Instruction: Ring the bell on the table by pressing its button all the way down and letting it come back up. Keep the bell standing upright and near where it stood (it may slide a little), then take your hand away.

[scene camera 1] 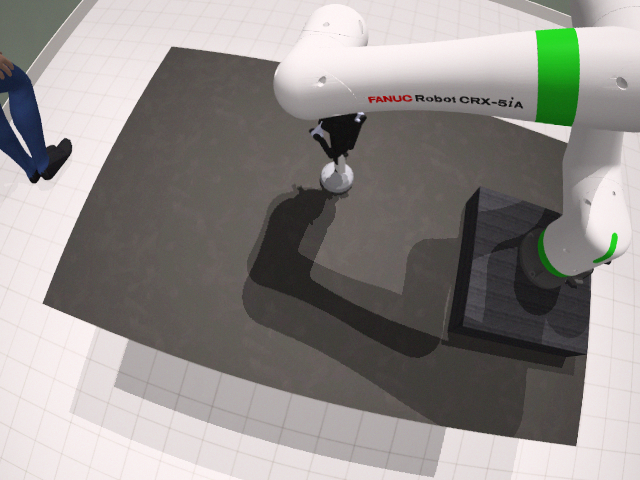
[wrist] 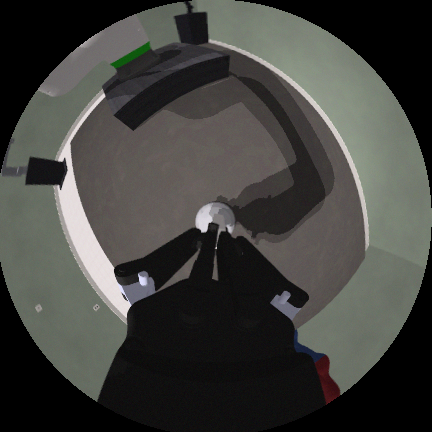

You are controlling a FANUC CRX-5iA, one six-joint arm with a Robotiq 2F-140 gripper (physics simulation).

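Pixels of known places: gripper, between the fingertips: (scene camera 1: 339, 169) (wrist: 216, 221); arm's base, origin of its link: (scene camera 1: 544, 259) (wrist: 138, 67).
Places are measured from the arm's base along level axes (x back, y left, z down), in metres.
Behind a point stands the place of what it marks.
The silver, domed bell (scene camera 1: 336, 182) {y -0.140, x -0.524, z 0.055 m} (wrist: 206, 215) {y -0.169, x -0.503, z 0.050 m} stands upright on the dark table. My gripper (scene camera 1: 339, 167) {y -0.161, x -0.521, z 0.027 m} (wrist: 216, 221) {y -0.161, x -0.521, z 0.027 m} is shut, with nothing between its fingers. It points down, and its fingertips are at the top of the bell in both views. The fingertips cover the middle of the dome, so the button is hidden. I cannot tell whether the fingertips touch the button or how far down it is.
The dark table top (scene camera 1: 170, 206) {y -0.035, x -0.934, z 0.091 m} (wrist: 150, 165) {y -0.190, x -0.321, z 0.091 m} surrounds the bell. The robot's black base block (scene camera 1: 496, 310) {y 0.139, x -0.136, z -0.003 m} (wrist: 175, 95) {y -0.007, x -0.195, z 0.079 m} stands at the right in the scene view. A person (scene camera 1: 31, 118) (wrist: 327, 377) is beyond the table's edge.
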